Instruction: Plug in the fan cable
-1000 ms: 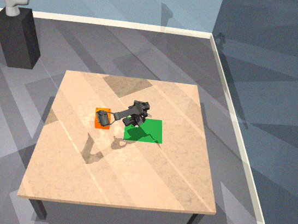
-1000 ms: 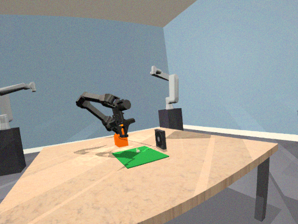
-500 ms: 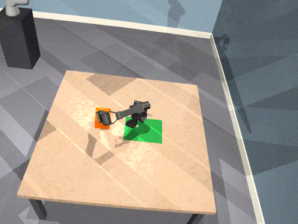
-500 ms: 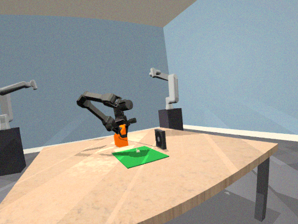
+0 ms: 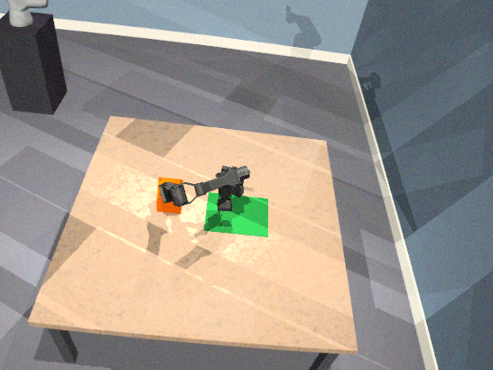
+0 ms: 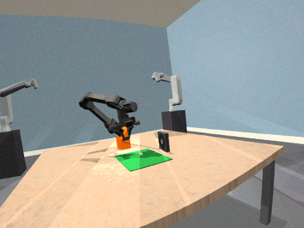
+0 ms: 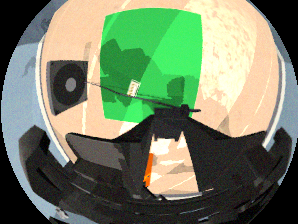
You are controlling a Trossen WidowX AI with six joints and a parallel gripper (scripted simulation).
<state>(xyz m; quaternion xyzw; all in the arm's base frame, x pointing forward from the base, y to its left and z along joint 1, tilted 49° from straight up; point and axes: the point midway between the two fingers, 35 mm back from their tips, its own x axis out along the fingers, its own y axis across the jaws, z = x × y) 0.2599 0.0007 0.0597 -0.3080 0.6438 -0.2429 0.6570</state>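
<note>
My gripper tip is now 1 cm past the dark cable plug. The rest, counted from my gripper tip: black fan 23 cm to the left, 5 cm below, 3 cm ahead; then green board 13 cm below, 7 cm ahead, 5 cm to the left.
</note>
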